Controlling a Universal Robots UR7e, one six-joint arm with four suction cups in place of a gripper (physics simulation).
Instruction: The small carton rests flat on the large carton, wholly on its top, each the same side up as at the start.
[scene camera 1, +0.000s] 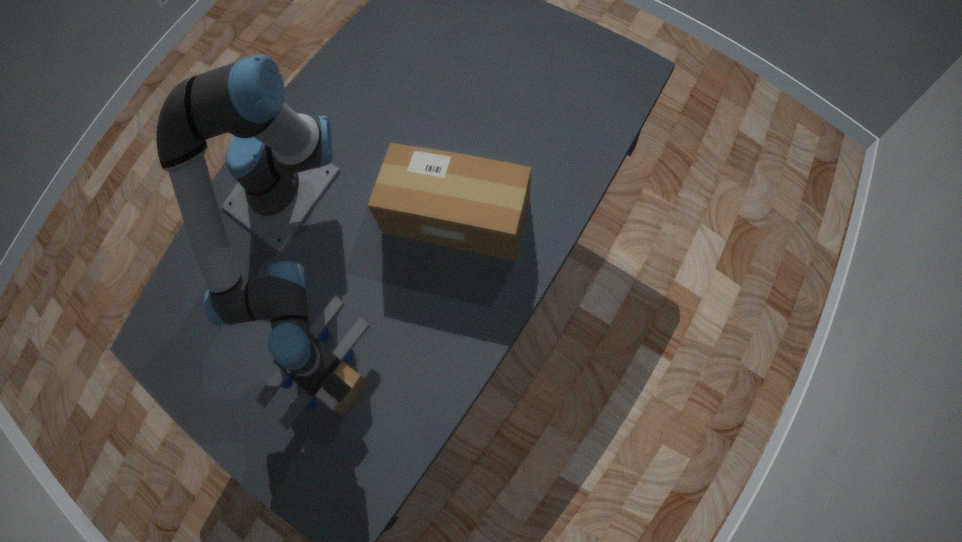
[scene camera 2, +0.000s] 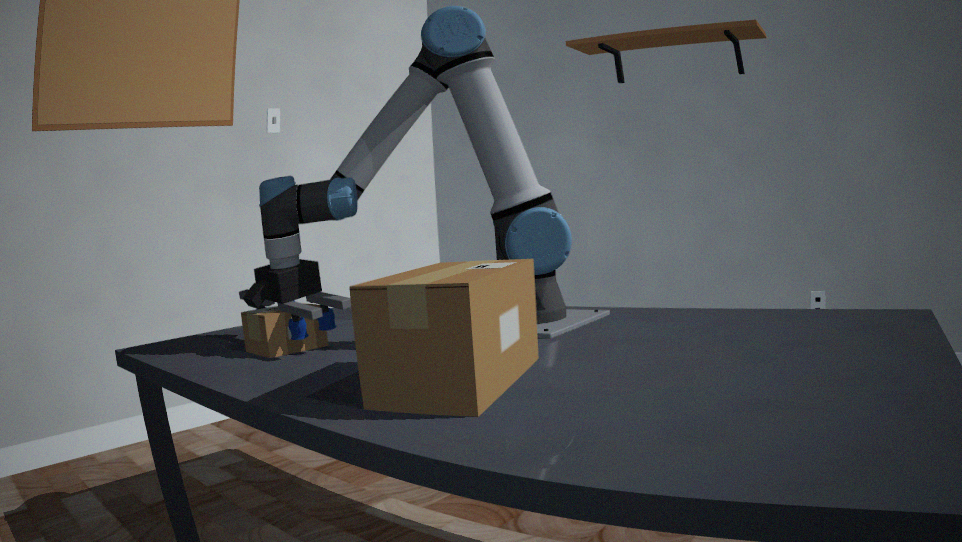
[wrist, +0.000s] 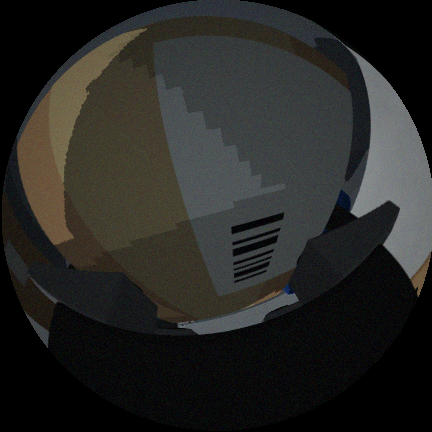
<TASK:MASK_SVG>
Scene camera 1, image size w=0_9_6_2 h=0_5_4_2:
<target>small carton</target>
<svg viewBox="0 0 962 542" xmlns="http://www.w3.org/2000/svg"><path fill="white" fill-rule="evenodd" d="M342 361L332 375L335 373L352 389L341 403L323 389L324 386L320 388L315 396L334 412L345 415L369 381Z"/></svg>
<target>large carton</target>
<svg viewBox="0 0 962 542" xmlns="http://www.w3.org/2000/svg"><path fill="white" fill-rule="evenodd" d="M390 143L368 203L368 207L382 233L516 261L530 201L531 167L471 155Z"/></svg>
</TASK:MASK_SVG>
